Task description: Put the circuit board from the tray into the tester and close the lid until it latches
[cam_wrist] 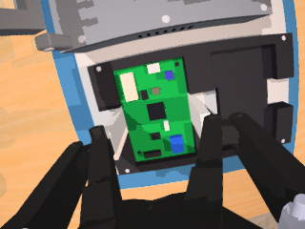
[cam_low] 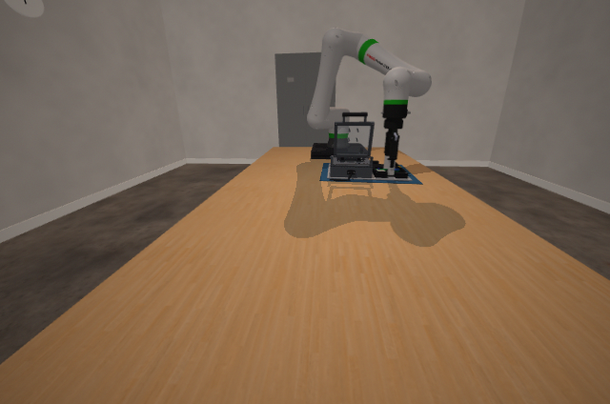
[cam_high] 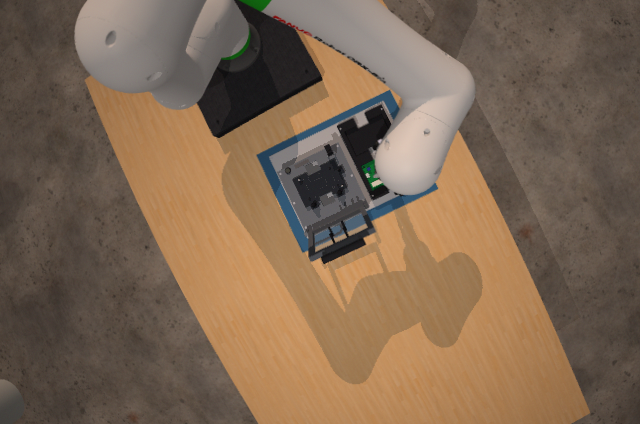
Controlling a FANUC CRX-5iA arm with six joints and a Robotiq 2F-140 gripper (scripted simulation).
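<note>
Right now the tester is 1 cm behind my hand, 13 cm to the right of it and 7 cm above it. From my hand the other things lie so: clear lid (8 cm ahead, 17 cm to the right, 14 cm above); then black latch hook (11 cm behind, 11 cm to the right, 5 cm above); then green circuit board (2 cm below).
</note>
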